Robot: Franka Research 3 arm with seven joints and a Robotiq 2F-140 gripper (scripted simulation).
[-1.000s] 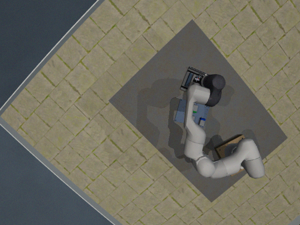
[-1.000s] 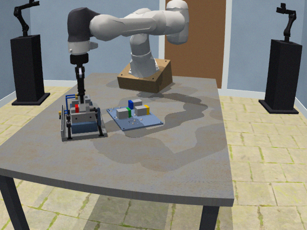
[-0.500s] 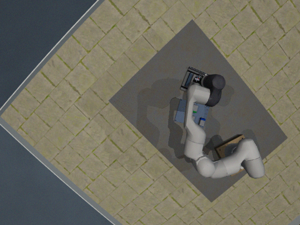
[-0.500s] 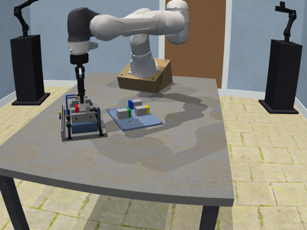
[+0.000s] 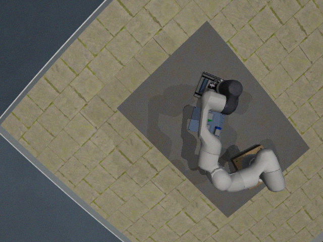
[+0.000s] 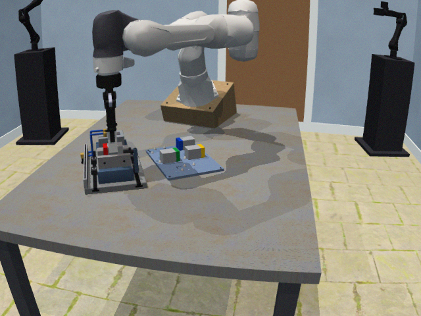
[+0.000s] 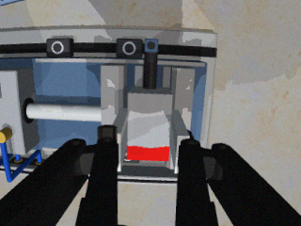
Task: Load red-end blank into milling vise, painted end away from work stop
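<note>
Right now my hand is 40 mm above the red-ended blank. The rest, counted from my hand: green blank (160 mm to the left, 140 mm behind, 110 mm below); then work stop rod (50 mm below, 40 mm to the left, 10 mm behind); then hosed block (160 mm behind, 60 mm below, 50 mm to the right).
</note>
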